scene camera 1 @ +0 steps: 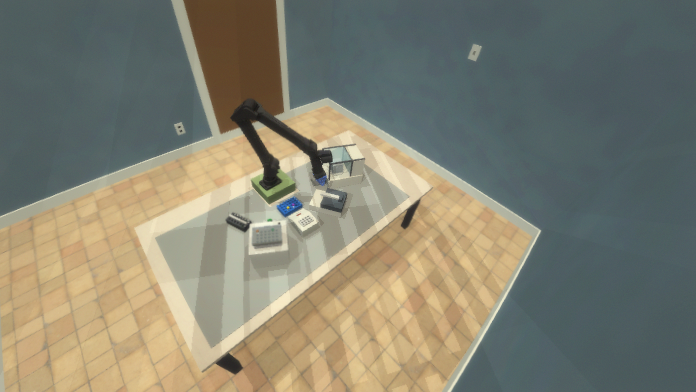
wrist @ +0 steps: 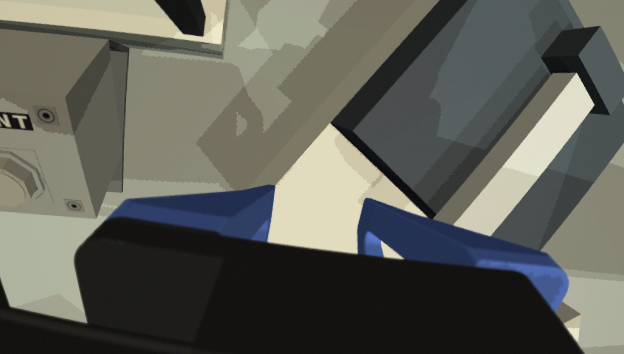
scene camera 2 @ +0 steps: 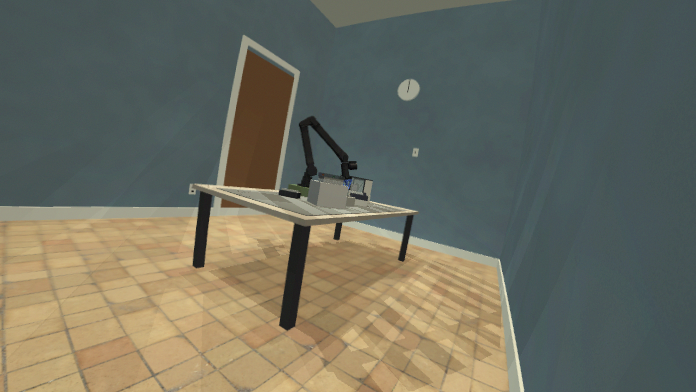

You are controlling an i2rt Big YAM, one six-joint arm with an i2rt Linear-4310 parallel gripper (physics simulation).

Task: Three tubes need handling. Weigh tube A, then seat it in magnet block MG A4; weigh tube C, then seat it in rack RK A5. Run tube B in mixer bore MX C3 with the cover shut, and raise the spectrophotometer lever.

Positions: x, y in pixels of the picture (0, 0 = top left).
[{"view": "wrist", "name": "my gripper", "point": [317, 207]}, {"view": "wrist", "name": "glass-box balance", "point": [200, 35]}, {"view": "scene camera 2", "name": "mixer block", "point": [328, 191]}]
